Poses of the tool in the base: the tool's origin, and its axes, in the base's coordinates. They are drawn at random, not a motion.
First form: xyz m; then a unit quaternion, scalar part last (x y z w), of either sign.
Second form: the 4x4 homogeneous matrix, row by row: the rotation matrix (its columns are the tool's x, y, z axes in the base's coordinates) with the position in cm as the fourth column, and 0 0 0 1 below. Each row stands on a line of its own. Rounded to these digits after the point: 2 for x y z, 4 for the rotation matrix.
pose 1, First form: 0.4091 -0.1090 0.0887 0.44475 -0.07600 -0.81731 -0.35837
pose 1, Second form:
-0.3475 -0.6534 -0.6725 40.91
0.5182 -0.7316 0.4430 -10.90
-0.7815 -0.1945 0.5928 8.87
0 0 0 1

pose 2, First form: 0.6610 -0.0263 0.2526 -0.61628 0.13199 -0.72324 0.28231
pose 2, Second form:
-0.0810 0.2457 0.9660 66.10
-0.5710 -0.8058 0.1570 -2.63
0.8169 -0.5389 0.2056 25.26
0 0 0 1

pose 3, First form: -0.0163 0.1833 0.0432 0.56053 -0.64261 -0.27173 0.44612
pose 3, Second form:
0.0264 -0.4780 -0.8780 -1.63
-0.9629 0.2239 -0.1509 18.33
0.2687 0.8494 -0.4543 4.32
0 0 0 1

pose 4, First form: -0.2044 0.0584 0.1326 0.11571 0.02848 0.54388 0.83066
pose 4, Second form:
0.4068 -0.8970 0.1732 -20.44
0.9101 0.3816 -0.1613 5.84
0.0786 0.2232 0.9716 13.26
0 0 0 1

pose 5, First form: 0.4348 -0.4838 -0.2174 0.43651 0.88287 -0.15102 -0.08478
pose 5, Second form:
-0.6045 0.7452 -0.2815 43.48
0.7964 0.5733 -0.1926 -48.38
0.0179 -0.3407 -0.9400 -21.74
0 0 0 1

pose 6, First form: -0.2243 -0.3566 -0.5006 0.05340 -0.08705 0.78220 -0.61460
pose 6, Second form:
-0.2388 0.9522 0.1905 -22.43
-0.9708 -0.2294 -0.0705 -35.66
-0.0235 -0.2018 0.9791 -50.06
0 0 0 1

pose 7, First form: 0.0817 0.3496 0.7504 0.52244 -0.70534 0.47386 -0.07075
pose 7, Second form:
-0.4441 -0.6699 0.5949 8.17
-0.8040 0.0050 -0.5945 34.96
0.3953 -0.7424 -0.5409 75.04
0 0 0 1

